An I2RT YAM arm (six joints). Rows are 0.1 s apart.
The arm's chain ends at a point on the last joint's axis. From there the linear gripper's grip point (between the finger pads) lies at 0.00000 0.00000 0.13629 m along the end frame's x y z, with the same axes.
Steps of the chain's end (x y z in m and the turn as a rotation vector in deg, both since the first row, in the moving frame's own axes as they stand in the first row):
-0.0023, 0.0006, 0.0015, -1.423, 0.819, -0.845
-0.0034, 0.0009, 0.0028, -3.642, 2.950, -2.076
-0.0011, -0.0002, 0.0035, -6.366, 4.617, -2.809
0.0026, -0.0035, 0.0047, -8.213, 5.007, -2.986
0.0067, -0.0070, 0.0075, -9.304, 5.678, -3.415
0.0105, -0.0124, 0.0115, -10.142, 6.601, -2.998
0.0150, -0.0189, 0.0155, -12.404, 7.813, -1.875
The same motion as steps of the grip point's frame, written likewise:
-0.0003, 0.0040, 0.0014, -1.423, 0.819, -0.845
0.0038, 0.0094, 0.0023, -3.642, 2.950, -2.076
0.0102, 0.0146, 0.0022, -6.366, 4.617, -2.809
0.0150, 0.0156, 0.0028, -8.213, 5.007, -2.986
0.0208, 0.0146, 0.0050, -9.304, 5.678, -3.415
0.0267, 0.0111, 0.0085, -10.142, 6.601, -2.998
0.0339, 0.0100, 0.0111, -12.404, 7.813, -1.875

